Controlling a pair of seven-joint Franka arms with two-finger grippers.
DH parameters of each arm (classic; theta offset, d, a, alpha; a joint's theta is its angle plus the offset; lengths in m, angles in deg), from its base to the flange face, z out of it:
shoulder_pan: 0 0.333 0 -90
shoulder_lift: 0 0 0 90
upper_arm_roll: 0 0.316 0.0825 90
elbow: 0 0 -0.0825 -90
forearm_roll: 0 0.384 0 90
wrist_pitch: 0 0 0.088 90
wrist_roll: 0 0.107 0 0
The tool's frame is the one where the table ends.
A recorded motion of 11 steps. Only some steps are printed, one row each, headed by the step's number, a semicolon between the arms.
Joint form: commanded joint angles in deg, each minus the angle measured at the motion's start. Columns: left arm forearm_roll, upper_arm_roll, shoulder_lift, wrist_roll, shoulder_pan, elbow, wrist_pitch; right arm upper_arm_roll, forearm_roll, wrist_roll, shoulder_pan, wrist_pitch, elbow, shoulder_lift.
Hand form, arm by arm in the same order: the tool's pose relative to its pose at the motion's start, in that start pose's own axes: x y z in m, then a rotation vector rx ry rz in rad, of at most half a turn. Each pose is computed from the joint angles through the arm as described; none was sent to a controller.
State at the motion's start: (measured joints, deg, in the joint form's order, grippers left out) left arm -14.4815 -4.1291 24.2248 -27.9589 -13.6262 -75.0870 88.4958; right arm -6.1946 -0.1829 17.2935 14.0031 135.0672 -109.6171 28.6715
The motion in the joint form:
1: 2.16 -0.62 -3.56 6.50 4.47 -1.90 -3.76; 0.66 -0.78 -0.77 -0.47 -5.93 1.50 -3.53
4: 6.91 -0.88 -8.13 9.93 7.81 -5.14 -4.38; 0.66 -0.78 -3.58 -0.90 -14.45 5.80 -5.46
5: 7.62 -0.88 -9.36 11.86 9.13 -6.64 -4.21; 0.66 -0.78 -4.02 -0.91 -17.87 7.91 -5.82
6: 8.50 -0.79 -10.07 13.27 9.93 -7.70 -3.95; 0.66 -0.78 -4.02 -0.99 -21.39 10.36 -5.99
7: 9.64 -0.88 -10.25 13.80 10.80 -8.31 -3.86; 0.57 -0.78 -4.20 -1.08 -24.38 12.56 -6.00
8: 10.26 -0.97 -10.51 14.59 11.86 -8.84 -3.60; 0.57 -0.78 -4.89 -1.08 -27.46 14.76 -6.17
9: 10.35 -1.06 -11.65 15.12 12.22 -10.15 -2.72; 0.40 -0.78 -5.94 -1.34 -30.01 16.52 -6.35
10: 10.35 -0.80 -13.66 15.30 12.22 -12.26 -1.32; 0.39 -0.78 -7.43 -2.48 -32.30 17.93 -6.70
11: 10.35 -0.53 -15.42 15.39 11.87 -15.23 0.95; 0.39 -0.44 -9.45 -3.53 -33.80 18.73 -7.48
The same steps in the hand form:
1: -0.0043 -0.0469 -0.0281 0.0311 -0.0079 0.0554; 0.0000 0.0003 -0.0404 -0.0046 -0.0157 -0.0218
4: -0.0140 -0.0893 -0.0554 0.0944 0.0406 0.0614; 0.0063 0.0050 -0.0818 -0.0127 -0.0555 -0.0608
5: -0.0147 -0.1050 -0.0591 0.1028 0.0447 0.0711; 0.0088 0.0050 -0.0974 -0.0166 -0.0717 -0.0675
6: -0.0142 -0.1163 -0.0603 0.1157 0.0487 0.0784; 0.0120 0.0054 -0.1138 -0.0207 -0.0869 -0.0654
7: -0.0114 -0.1270 -0.0597 0.1327 0.0498 0.0715; 0.0150 0.0069 -0.1273 -0.0247 -0.1001 -0.0649
8: -0.0088 -0.1383 -0.0610 0.1390 0.0534 0.0676; 0.0165 0.0069 -0.1427 -0.0272 -0.1123 -0.0762
9: -0.0126 -0.1417 -0.0632 0.1377 0.0659 0.0729; 0.0184 0.0116 -0.1553 -0.0290 -0.1231 -0.0865
10: -0.0205 -0.1449 -0.0673 0.1348 0.0889 0.0731; 0.0212 0.0248 -0.1669 -0.0270 -0.1342 -0.0919
11: -0.0259 -0.1459 -0.0625 0.1337 0.1074 0.0756; 0.0222 0.0369 -0.1794 -0.0156 -0.1361 -0.1065

